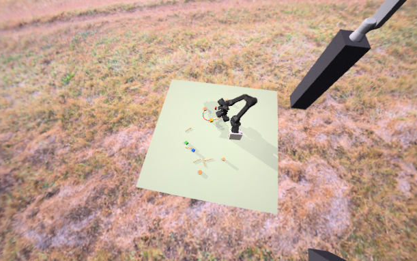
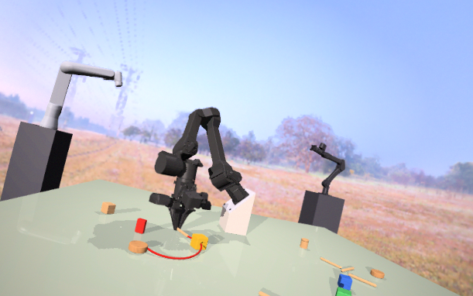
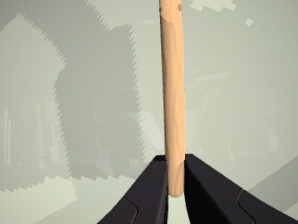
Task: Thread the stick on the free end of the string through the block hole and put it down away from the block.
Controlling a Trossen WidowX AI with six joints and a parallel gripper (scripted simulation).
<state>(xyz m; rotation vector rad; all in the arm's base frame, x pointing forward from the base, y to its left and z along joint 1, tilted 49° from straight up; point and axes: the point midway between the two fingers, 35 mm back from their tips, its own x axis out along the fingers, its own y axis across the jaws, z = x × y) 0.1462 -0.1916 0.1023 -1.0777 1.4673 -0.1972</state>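
The thin wooden stick is 40 mm ahead of my gripper tip, 20 mm to the left of it and 10 mm above it. The rest, counted from my gripper tip: red block (100 mm to the right, 90 mm ahead, 20 mm above); yellow block (110 mm ahead, 60 mm to the left, 20 mm above); wooden cube (220 mm to the right, 30 mm behind, 10 mm above).
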